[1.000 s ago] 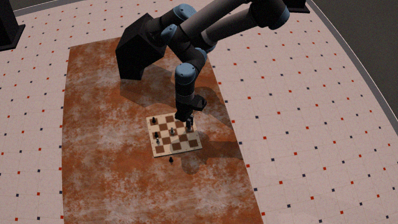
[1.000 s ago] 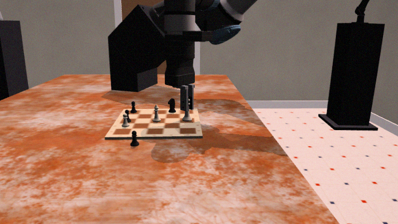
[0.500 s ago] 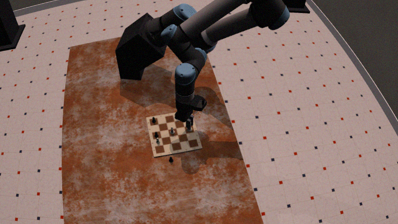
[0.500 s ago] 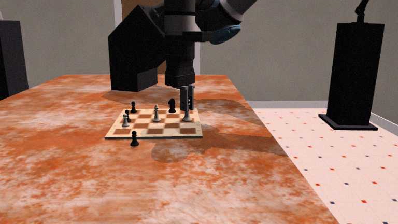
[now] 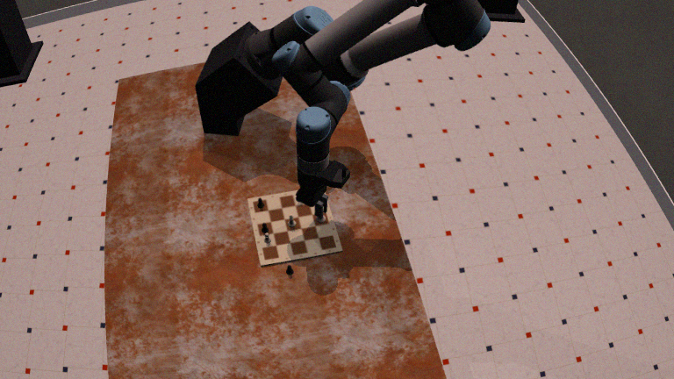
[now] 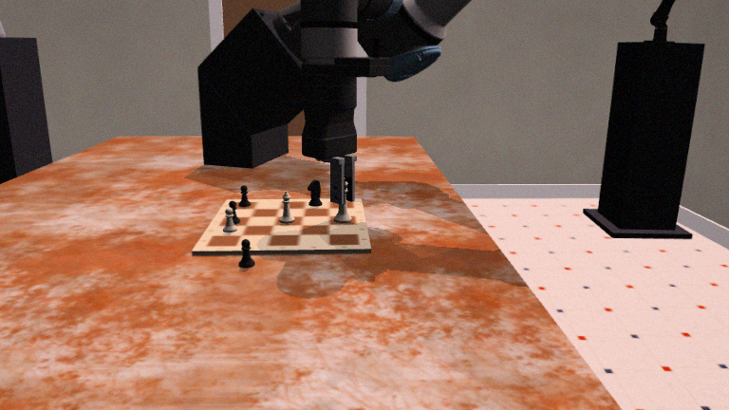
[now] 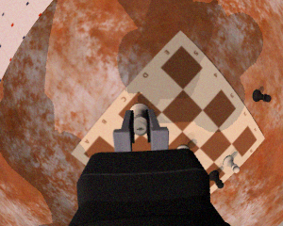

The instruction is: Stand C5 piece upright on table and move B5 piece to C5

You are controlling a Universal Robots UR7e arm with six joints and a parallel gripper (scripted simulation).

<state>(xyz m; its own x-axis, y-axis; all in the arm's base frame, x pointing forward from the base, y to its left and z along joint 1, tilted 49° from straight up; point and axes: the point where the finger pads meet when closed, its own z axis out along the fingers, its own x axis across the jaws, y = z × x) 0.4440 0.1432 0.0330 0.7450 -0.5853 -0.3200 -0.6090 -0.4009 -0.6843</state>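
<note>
Right now my hand is 1 cm above the white queen. The rest, counted from my hand: black knight 7 cm behind, 5 cm to the right, 3 cm below; chessboard 8 cm to the right, 5 cm below, 1 cm ahead; white bishop 8 cm to the right, 2 cm below, 1 cm ahead.
</note>
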